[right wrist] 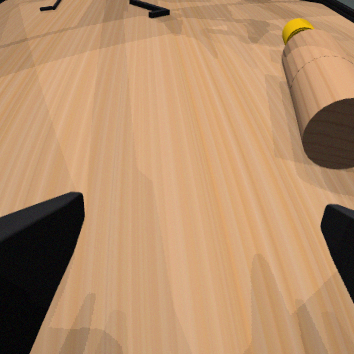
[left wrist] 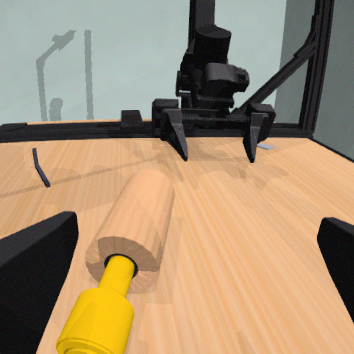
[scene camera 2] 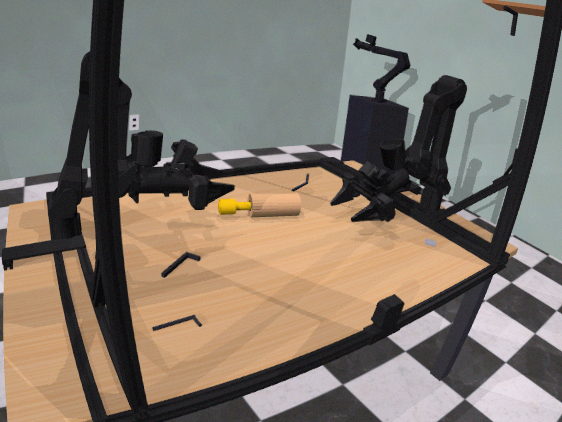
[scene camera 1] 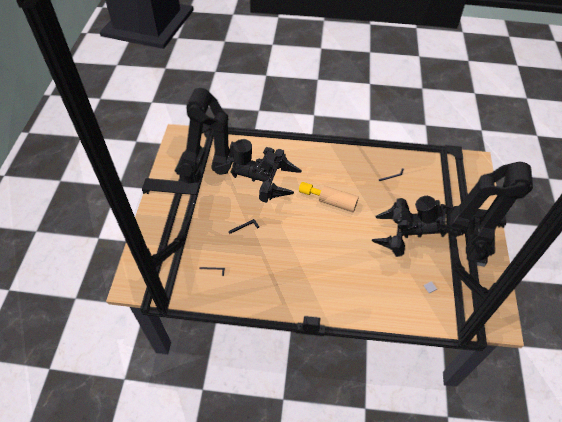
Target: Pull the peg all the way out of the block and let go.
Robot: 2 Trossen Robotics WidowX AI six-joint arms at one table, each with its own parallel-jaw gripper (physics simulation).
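Frame: origin at the left arm's base, x ahead, y left, z up, level; centimetres.
Where they show: left gripper, between the fingertips: [left wrist: 202, 227] [scene camera 2: 228, 180] [scene camera 1: 297, 182]; right gripper, between the fingertips: [right wrist: 207, 211] [left wrist: 219, 159] [scene camera 2: 340, 212] [scene camera 1: 373, 228]; left arm's base, origin of its link: [scene camera 2: 66, 235] [scene camera 1: 190, 178]; right arm's base, origin of its link: [scene camera 2: 429, 208] [scene camera 1: 476, 253].
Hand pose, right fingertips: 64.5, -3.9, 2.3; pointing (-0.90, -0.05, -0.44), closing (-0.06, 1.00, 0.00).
Observation:
Things, the pixels of their top centre, and the offset from my right fingertips, as dx, dy, dz. "spot": a spot on its surface instead. Level surfaces: height alone.
- yellow peg, centre of its top: [left wrist: 113, 260] [right wrist: 313, 35] [scene camera 2: 245, 199] [scene camera 1: 318, 188] -20.7, +10.1, +0.4
- round wooden block, centre of its top: [right wrist: 338, 55] [left wrist: 137, 195] [scene camera 2: 275, 194] [scene camera 1: 339, 193] -13.4, +9.4, +1.4
- small grey square, a spot on its surface: [scene camera 1: 430, 287] spot: +20.6, -13.4, -3.9
- table, height of its surface: dz -4.2
The yellow peg [scene camera 1: 306, 188] [scene camera 2: 227, 206] [left wrist: 100, 317] [right wrist: 298, 27] has its narrow shaft in the hole of the round wooden block [scene camera 1: 339, 198] [scene camera 2: 275, 205] [left wrist: 140, 210] [right wrist: 320, 80]. The block lies on its side on the table, and the peg's thick head sticks out towards the left arm. My left gripper [scene camera 1: 297, 181] [left wrist: 202, 227] is open and empty, close to the peg's head; in the left wrist view the head is nearer the left-hand finger. My right gripper [scene camera 1: 374, 229] [scene camera 2: 342, 212] [left wrist: 219, 159] [right wrist: 207, 211] is open and empty, apart from the block's plain end.
Black L-shaped pieces lie on the table: one [scene camera 1: 242, 226] left of centre, one [scene camera 1: 212, 268] at the front left and one [scene camera 1: 391, 176] behind the block. A small grey square [scene camera 1: 430, 287] lies at the front right. A black frame [scene camera 1: 240, 321] runs around the table [scene camera 1: 325, 280].

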